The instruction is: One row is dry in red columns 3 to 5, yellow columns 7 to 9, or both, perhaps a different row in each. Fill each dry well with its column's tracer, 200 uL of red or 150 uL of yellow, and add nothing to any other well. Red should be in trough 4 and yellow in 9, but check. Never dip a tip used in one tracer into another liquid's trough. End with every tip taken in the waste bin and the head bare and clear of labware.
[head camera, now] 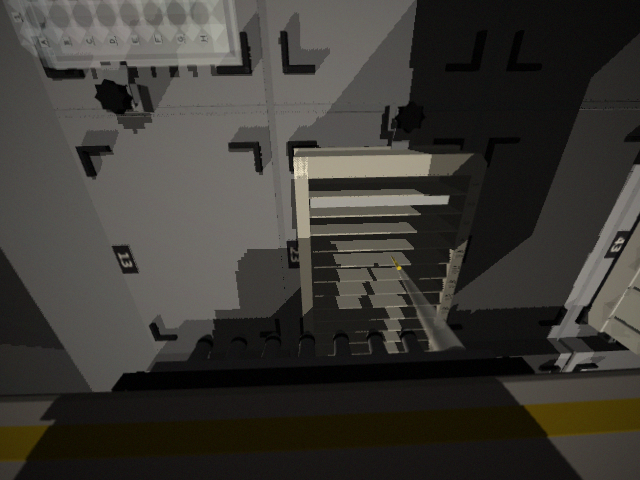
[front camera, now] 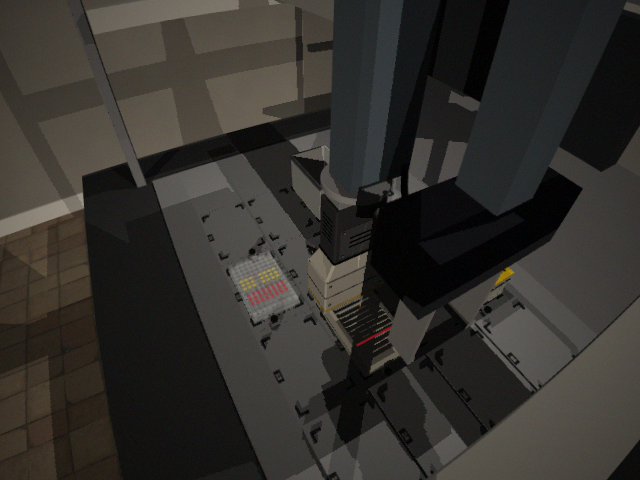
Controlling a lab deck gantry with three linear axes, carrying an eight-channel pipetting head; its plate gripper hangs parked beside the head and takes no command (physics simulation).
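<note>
The pipetting head (front camera: pixel 341 279) (head camera: pixel 320 373) is over the beige trough block (front camera: pixel 341 335) (head camera: pixel 361 165). In the head view one clear tip (head camera: pixel 428 312) is on the rightmost nozzle, with a little yellow at its lower end; the other nozzles (head camera: pixel 306 345) are bare. Whether the tip touches liquid cannot be told. A red strip (front camera: pixel 374 336) shows in one trough; the yellow trough is not discernible. The well plate (front camera: pixel 264 287) (head camera: pixel 139 57) has red wells without a visible gap and yellow wells with one gap across their columns. The plate gripper (front camera: pixel 436 341) hangs open and empty beside the head.
The grey waste bin (front camera: pixel 305 187) stands behind the head. A labware piece with a yellow top (front camera: pixel 504 276) is partly hidden at the right. A beige item (head camera: pixel 620 310) shows at the right edge. Black knobs (head camera: pixel 113 96) (head camera: pixel 409 117) stand beside the plate and trough block.
</note>
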